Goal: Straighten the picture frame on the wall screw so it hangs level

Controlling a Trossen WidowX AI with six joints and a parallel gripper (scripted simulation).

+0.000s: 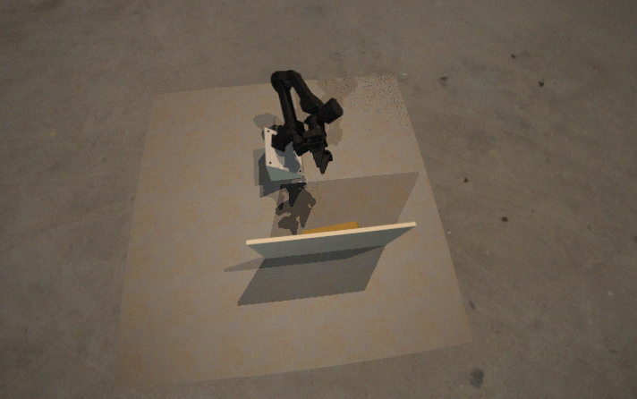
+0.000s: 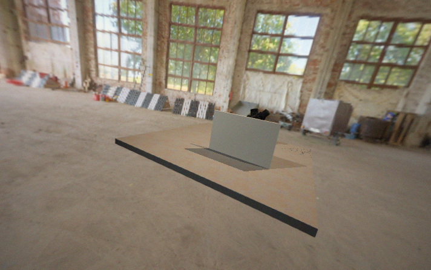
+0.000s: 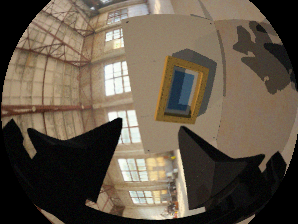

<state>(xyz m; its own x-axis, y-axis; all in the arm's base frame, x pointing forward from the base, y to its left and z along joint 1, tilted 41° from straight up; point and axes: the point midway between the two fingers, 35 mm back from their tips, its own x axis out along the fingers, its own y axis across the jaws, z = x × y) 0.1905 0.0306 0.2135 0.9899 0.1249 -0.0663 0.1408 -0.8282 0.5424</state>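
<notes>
Right now the picture frame is 20 cm ahead of my gripper tip, 4 cm to the left of it and 9 cm below it. The rest, counted from my gripper tip: wall panel: 21 cm ahead, 2 cm to the left, 10 cm below.
</notes>
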